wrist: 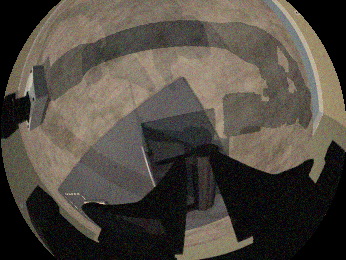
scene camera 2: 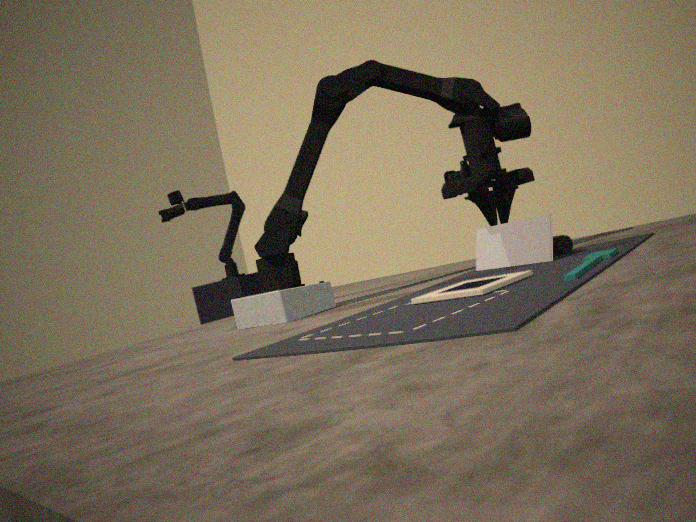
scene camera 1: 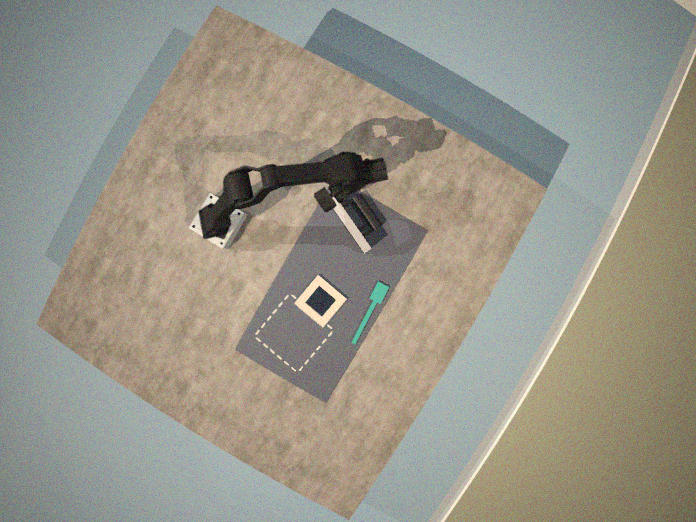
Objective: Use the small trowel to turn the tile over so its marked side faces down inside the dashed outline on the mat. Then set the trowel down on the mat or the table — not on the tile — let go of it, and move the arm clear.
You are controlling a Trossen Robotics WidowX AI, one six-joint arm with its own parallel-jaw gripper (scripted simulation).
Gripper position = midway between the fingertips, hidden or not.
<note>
In view: the gripper [scene camera 2: 499,228], a tile [scene camera 1: 320,301] and a dark block [scene camera 2: 529,241].
The tile shows as well in scene camera 2 [scene camera 2: 484,285]. The gripper shows as well in the wrist view [wrist: 197,157].
</note>
